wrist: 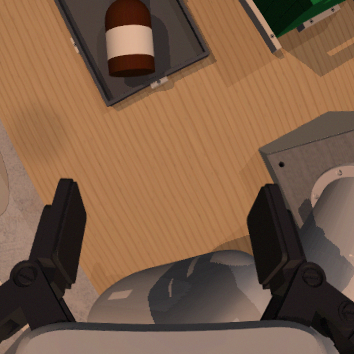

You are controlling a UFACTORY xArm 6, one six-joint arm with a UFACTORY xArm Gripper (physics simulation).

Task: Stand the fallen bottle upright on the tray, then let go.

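Places are measured from the arm's base along level axes (x ahead, y left, z up), in metres.
Pixels of known places: gripper, between the fingertips: (168, 198).
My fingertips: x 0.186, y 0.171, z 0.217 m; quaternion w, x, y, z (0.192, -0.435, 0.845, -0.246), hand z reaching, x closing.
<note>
Behind a point stands the place of what it marks.
A brown bottle (130, 41) @(x 0.353, y 0.158, z -0.068 m) with a white label lies on its side in the dark grey tray (158, 82) @(x 0.289, y 0.156, z -0.131 m), at the top left of the wrist view. Its flat base faces the tray's near edge; its neck end runs out of the view at the top. Part of the tray is cut off by the top edge. My gripper (168, 198) @(x 0.186, y 0.171, z 0.217 m) is wide open, with nothing between its fingers. The bottle and tray are beyond the fingertips, apart from them.
A green container (300, 12) @(x 0.258, y -0.050, z -0.008 m) with a pale rim is at the top right. A grey base plate (295, 172) @(x 0.065, y 0.047, z -0.050 m) with a rounded arm part (335, 220) @(x 0.047, y 0.062, z 0.085 m) is at the right. A large glossy grey arm part (185, 285) @(x 0.125, y 0.198, z 0.192 m) shows below the fingers. The wooden table's left edge runs down the left side.
</note>
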